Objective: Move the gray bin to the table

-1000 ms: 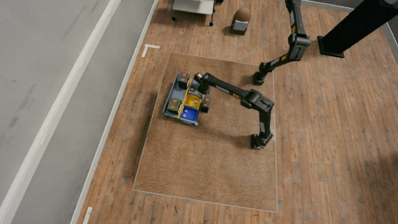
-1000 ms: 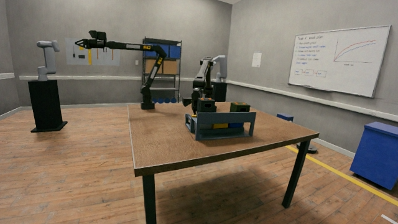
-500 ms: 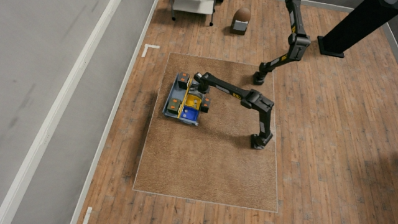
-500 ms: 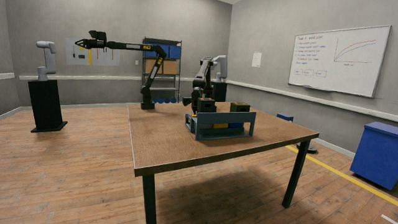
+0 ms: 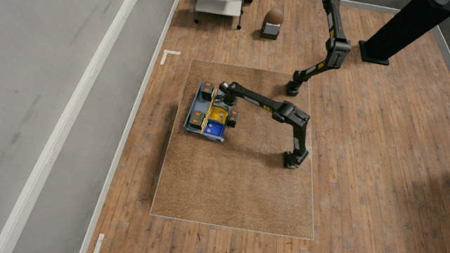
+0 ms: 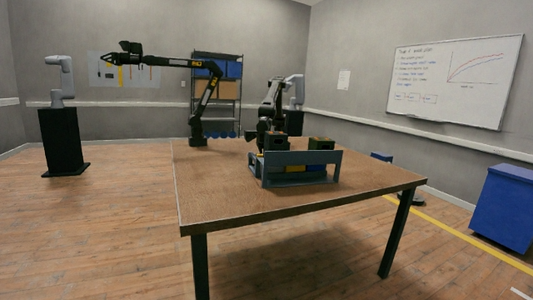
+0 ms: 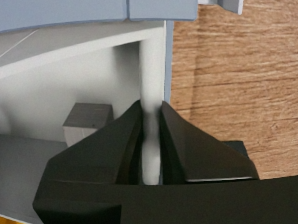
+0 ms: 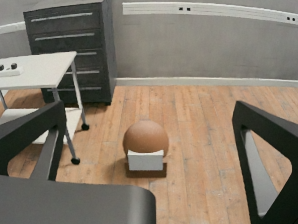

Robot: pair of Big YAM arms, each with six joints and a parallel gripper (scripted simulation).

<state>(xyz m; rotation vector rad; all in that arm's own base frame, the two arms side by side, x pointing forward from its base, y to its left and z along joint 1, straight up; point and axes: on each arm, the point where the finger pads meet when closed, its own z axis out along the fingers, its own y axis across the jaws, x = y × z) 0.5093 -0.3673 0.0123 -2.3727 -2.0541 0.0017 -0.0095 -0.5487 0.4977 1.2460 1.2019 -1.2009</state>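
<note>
My left gripper is now 8 cm short of the gray open bin and 1 cm to the left of it. Also, from my left hand: blue-gray shelf 12 cm ahead, 10 cm to the left, 1 cm above; then yellow bin 10 cm to the left, 10 cm ahead, 1 cm below; then blue bin 21 cm to the left, 11 cm ahead, 1 cm below.
</note>
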